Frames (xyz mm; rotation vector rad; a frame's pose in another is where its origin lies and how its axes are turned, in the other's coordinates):
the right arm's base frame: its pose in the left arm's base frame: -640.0 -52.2 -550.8 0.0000 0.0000 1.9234
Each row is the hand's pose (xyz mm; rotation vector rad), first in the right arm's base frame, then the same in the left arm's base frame.
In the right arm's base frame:
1: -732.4 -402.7 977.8 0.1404 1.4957 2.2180
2: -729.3 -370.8 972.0 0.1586 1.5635 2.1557
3: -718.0 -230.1 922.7 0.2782 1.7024 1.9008
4: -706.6 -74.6 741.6 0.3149 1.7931 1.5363
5: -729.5 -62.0 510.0 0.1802 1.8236 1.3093
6: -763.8 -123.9 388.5 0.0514 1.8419 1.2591
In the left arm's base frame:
1: -9.1 -600.5 427.0 0.9945 -0.8422 -1.5498
2: -40.2 -608.6 421.2 1.0455 -0.8990 -1.5457
3: -176.1 -646.6 371.9 1.1583 -1.1256 -1.6009
4: -326.0 -689.6 190.8 1.3496 -1.3430 -1.7347
5: -329.9 -715.4 -40.8 1.5736 -1.3460 -1.8412
6: -260.0 -726.2 -162.3 1.6994 -1.2574 -1.8537

